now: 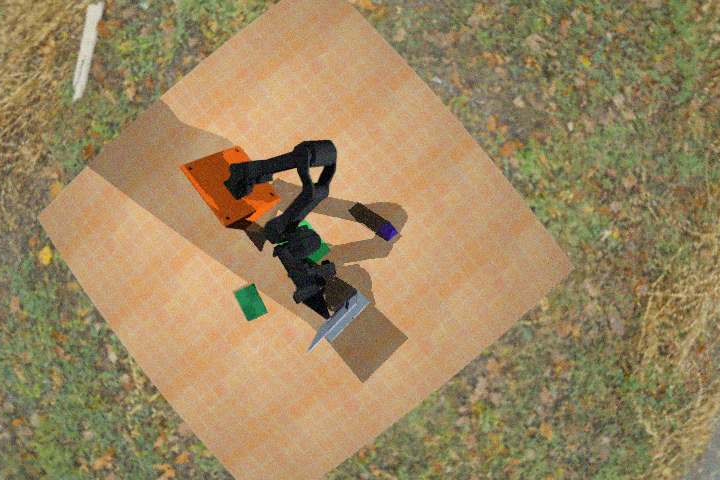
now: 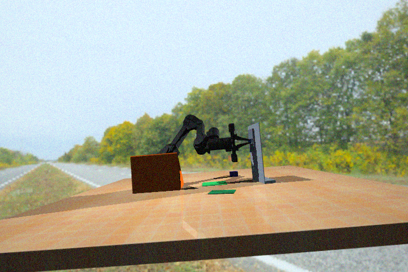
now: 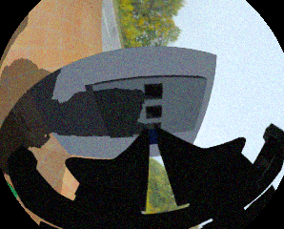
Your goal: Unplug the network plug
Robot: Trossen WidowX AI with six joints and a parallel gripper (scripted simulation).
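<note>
Right now the bright green marked square is 190 mm behind my gripper tip, 40 mm to the left of it and 190 mm below it. Round my gripper tip: upright panel 20 mm ahead, 10 mm to the left, 70 mm below; purple cube 70 mm behind, 270 mm to the left, 180 mm below; network plug 10 mm ahead.
</note>
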